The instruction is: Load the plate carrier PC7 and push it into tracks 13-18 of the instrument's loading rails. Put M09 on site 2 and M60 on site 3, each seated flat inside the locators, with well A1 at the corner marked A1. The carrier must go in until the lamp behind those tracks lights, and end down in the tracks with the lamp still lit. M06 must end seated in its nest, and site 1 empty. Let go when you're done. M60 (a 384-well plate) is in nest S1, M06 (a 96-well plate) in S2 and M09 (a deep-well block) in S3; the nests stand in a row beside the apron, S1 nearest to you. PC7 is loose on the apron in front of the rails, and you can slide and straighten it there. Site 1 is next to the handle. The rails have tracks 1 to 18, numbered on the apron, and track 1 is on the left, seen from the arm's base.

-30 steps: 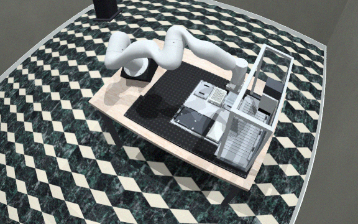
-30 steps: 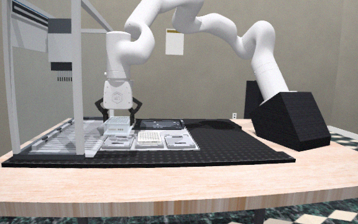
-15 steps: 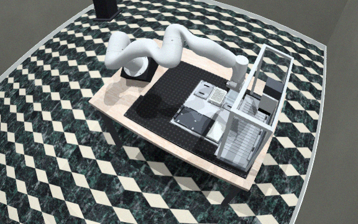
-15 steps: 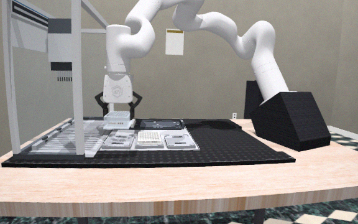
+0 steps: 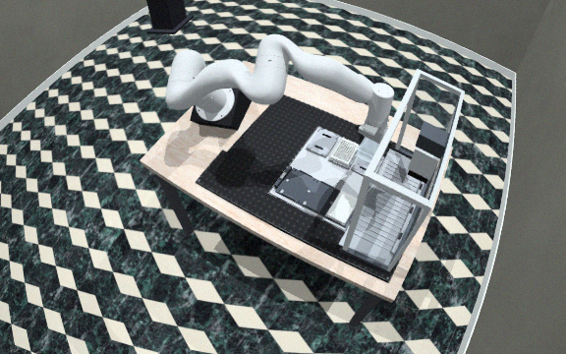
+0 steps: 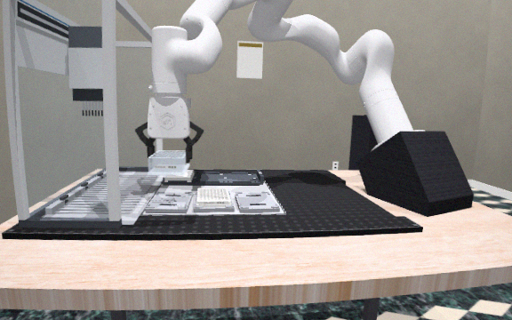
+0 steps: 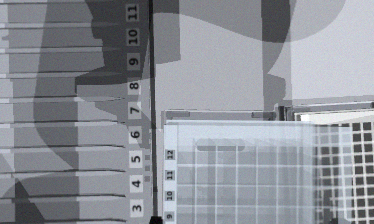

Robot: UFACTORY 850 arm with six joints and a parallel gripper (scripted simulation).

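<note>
My hand is 160 mm past the dark carrier PC7, 230 mm to the left of it and 110 mm above it. From my hand the other things lie so: deep-well block M09 (10 mm below); then nest S3 (120 mm below); then post (130 mm ahead, 130 mm to the left, 130 mm above).
</note>
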